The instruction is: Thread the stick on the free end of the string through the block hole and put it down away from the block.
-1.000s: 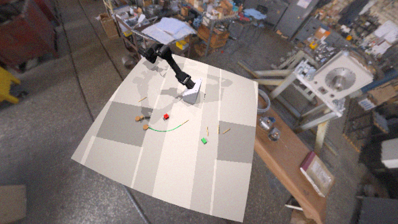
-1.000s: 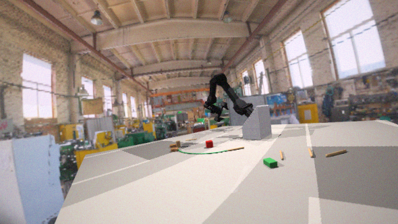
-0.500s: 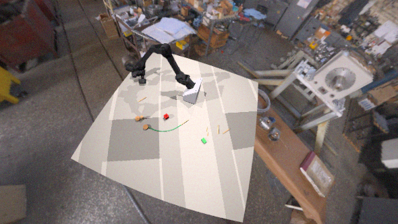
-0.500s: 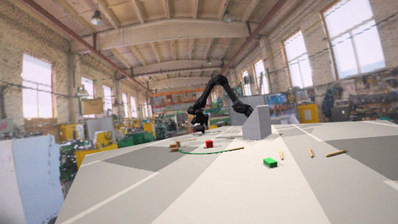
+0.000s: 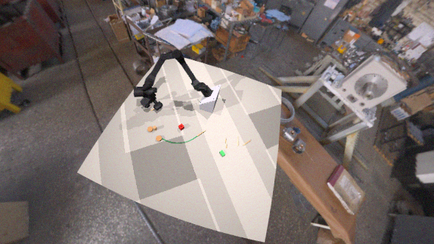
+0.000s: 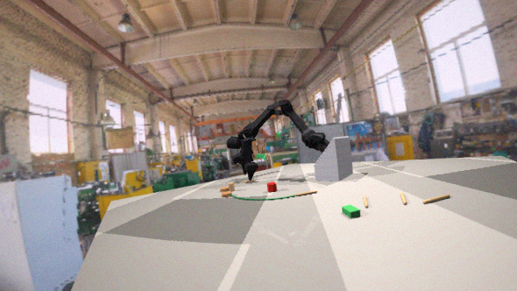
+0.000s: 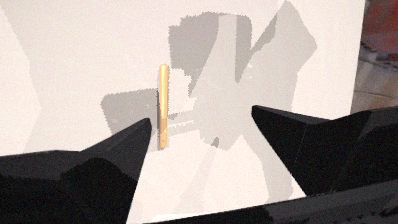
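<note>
Right now the small red block is 30 cm to the left of my gripper tip and 7 cm ahead of it. Also, from my gripper tip: wooden peg: 16 cm ahead, 13 cm to the left; small green block: 65 cm to the left, 12 cm ahead, 1 cm below.
</note>
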